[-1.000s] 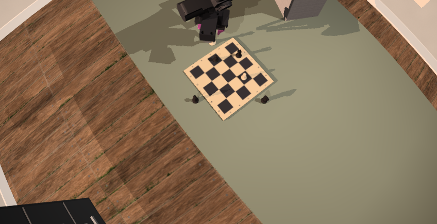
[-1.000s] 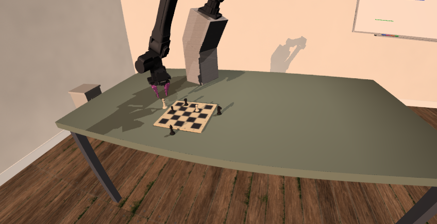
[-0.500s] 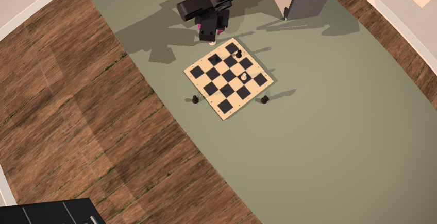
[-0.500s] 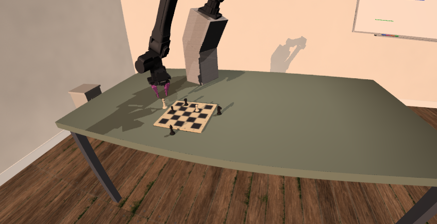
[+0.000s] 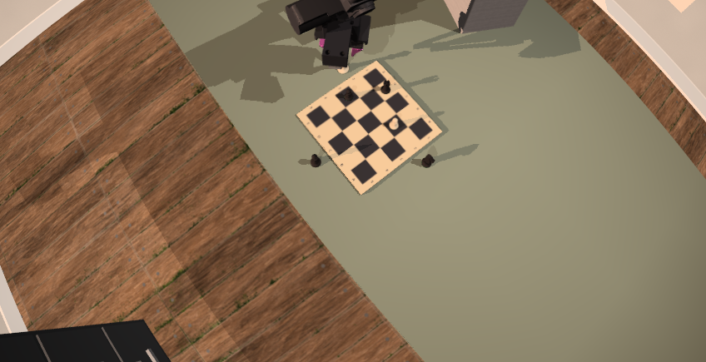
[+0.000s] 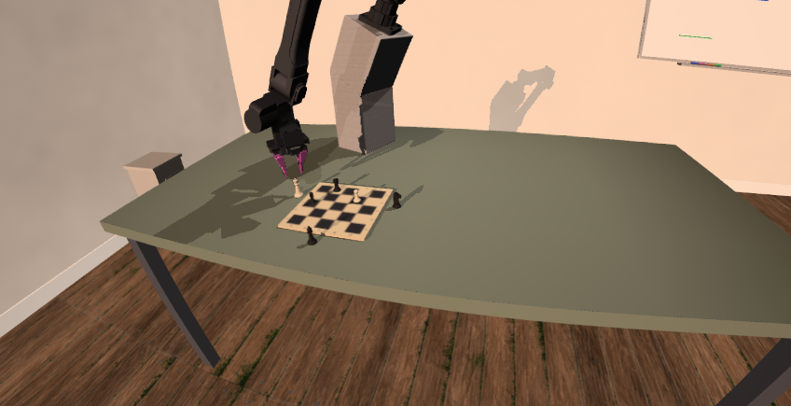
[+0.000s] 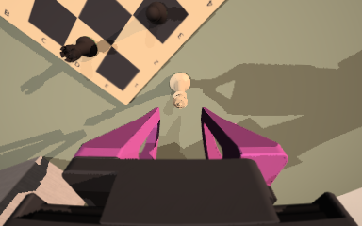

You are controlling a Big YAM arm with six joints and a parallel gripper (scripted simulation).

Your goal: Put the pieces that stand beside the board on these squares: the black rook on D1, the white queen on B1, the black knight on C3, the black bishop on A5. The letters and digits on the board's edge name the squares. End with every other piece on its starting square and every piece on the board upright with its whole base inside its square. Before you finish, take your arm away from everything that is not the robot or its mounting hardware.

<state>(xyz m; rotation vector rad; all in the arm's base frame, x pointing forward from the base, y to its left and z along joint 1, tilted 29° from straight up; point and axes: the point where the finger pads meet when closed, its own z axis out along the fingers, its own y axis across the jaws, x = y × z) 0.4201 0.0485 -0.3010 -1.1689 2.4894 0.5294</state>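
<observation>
My hand is 4 cm above the white queen. From my hand the other things lie so: small white piece: 18 cm to the left, 5 cm below, 2 cm behind; chessboard: 15 cm to the left, 7 cm below, 2 cm ahead.
</observation>
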